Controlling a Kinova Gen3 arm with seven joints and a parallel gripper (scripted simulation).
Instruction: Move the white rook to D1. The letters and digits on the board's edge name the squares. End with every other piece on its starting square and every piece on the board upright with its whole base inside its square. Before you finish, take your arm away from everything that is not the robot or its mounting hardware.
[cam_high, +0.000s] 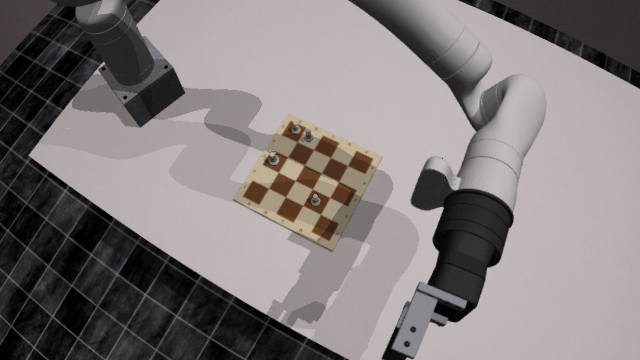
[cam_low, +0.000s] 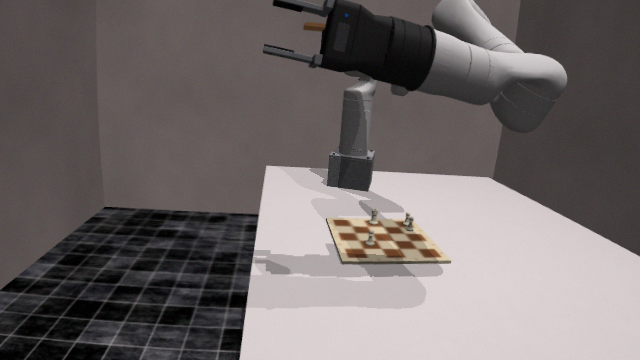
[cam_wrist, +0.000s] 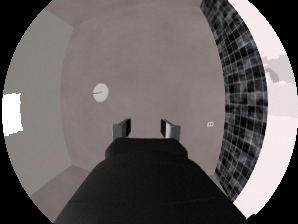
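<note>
My hand is 370 mm above the chessboard, 280 mm past it and 200 mm to the right of it.
</note>
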